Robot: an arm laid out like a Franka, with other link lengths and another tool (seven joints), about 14 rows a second.
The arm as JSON. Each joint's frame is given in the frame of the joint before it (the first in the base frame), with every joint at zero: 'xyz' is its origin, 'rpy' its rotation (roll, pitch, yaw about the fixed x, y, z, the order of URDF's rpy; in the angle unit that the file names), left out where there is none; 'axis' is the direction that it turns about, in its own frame. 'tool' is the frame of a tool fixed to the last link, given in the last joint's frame.
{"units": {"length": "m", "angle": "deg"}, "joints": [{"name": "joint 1", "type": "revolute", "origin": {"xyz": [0.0, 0.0, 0.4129]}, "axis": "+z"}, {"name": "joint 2", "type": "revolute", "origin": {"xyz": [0.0, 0.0, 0.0], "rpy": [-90.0, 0.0, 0.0]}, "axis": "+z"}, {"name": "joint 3", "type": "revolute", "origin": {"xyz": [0.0, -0.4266, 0.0], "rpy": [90.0, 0.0, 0.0]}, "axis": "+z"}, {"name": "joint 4", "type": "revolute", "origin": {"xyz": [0.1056, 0.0, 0.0], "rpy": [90.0, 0.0, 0.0]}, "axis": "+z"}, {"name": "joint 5", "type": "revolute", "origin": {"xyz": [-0.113, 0.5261, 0.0], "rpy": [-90.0, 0.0, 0.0]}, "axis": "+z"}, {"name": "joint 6", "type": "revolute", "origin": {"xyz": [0.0, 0.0, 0.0], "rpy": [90.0, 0.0, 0.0]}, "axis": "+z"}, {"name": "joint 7", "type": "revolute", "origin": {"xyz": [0.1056, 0.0, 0.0], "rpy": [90.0, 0.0, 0.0]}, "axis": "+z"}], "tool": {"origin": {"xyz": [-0.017, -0.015, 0.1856], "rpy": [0.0, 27.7, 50.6]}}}
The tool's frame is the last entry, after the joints.
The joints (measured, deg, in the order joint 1, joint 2, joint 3, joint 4, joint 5, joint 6, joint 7), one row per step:
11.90, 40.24, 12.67, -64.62, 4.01, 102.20, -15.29
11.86, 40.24, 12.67, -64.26, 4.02, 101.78, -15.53
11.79, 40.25, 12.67, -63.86, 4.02, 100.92, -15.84
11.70, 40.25, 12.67, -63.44, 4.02, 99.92, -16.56
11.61, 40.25, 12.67, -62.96, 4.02, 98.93, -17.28
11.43, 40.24, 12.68, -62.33, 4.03, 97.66, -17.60
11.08, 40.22, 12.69, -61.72, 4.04, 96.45, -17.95
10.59, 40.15, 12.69, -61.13, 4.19, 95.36, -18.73
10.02, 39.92, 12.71, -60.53, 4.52, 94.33, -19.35
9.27, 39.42, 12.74, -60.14, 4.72, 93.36, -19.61
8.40, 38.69, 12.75, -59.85, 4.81, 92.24, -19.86
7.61, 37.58, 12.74, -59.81, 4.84, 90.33, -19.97
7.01, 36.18, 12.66, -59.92, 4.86, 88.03, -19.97
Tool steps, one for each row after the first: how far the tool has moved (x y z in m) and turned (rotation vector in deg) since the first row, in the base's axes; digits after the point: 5 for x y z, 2 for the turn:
0.00030, -0.00110, 0.00327, 0.02, 0.01, 0.23
-0.00046, -0.00314, 0.00620, -0.10, 0.39, 0.58
-0.00152, -0.00579, 0.00933, -0.20, 0.79, 1.35
-0.00236, -0.00846, 0.01311, -0.27, 1.13, 2.10
-0.00309, -0.01255, 0.01838, -0.41, 1.65, 2.41
-0.00276, -0.01927, 0.02369, -0.52, 2.13, 2.58
-0.00155, -0.02798, 0.02983, -0.41, 2.43, 2.97
-0.00033, -0.03717, 0.03898, -0.08, 2.61, 3.10
0.00083, -0.04925, 0.05036, 0.08, 2.67, 2.76
0.00122, -0.06388, 0.06413, 0.09, 2.70, 2.33
-0.00332, -0.07815, 0.08044, -0.24, 3.34, 2.04
-0.01153, -0.09045, 0.09921, -0.76, 4.21, 1.87

